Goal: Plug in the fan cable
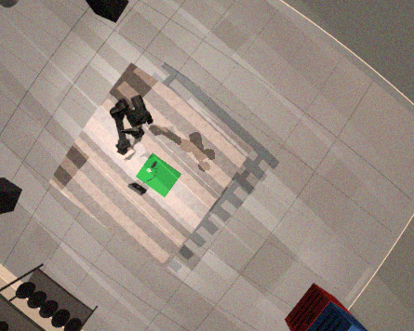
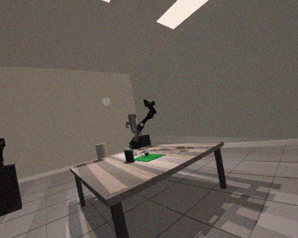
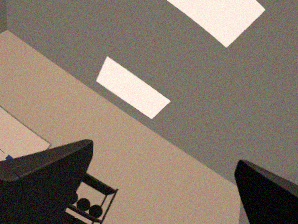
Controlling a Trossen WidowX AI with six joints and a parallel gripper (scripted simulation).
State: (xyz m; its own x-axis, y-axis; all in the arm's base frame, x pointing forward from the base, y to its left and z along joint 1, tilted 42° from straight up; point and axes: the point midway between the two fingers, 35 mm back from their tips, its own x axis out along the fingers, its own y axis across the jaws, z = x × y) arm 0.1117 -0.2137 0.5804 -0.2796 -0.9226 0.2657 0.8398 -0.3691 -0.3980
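Right now my gripper tip is 50 mm short of the black fan plug, 170 mm to the left of it and 640 mm above it. The rest, counted from my gripper tip: green board 120 mm ahead, 240 mm to the right, 670 mm below; then cream four-pin fan header 30 mm ahead, 240 mm to the right, 660 mm below; then black fan 30 mm ahead, 400 mm to the right, 600 mm below.
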